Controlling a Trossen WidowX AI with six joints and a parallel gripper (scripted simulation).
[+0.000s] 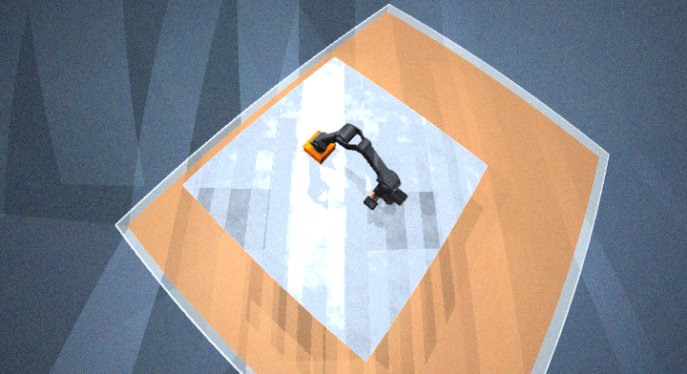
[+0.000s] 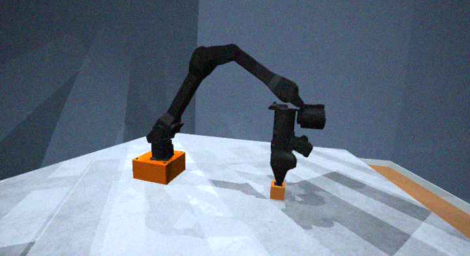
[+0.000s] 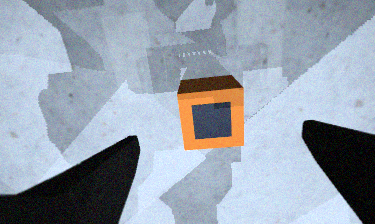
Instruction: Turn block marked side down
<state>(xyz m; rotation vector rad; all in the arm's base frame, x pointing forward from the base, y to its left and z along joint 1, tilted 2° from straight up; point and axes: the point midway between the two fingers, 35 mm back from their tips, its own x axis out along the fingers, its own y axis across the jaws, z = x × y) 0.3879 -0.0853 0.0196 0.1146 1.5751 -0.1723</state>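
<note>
Now: the block 3 cm below my gripper tip.
</note>
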